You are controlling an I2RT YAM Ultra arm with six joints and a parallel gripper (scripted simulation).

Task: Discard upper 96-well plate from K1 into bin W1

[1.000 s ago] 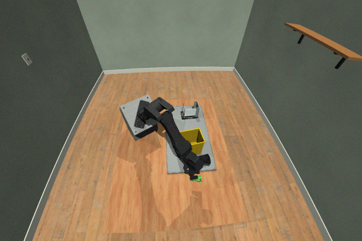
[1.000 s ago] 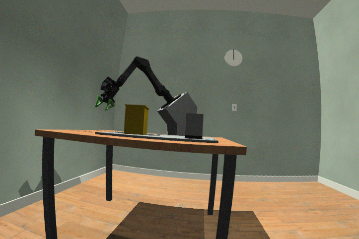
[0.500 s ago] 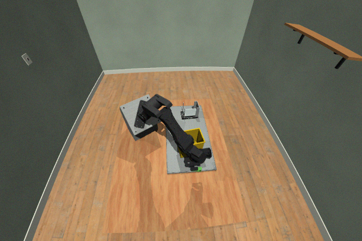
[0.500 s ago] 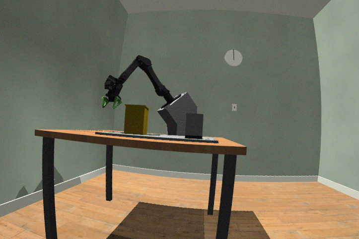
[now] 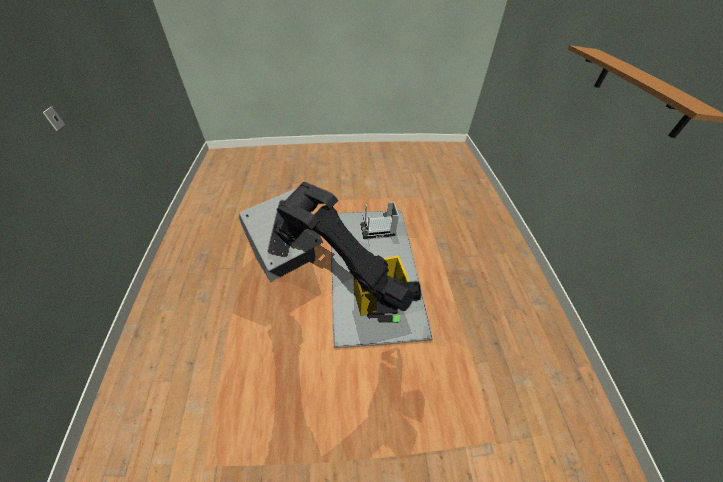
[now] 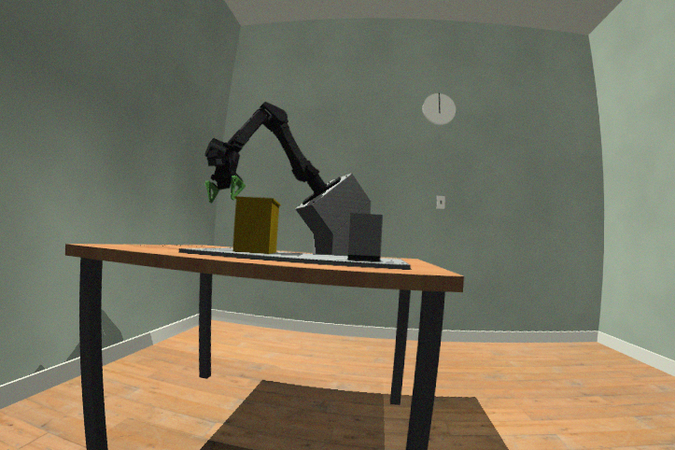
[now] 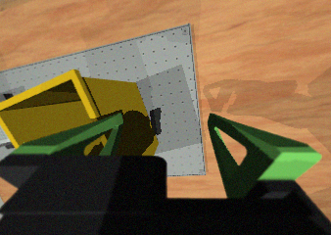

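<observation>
Right now the yellow plastics bin is 130 mm to the left of my hand, 90 mm below it and 30 mm behind it.
</observation>
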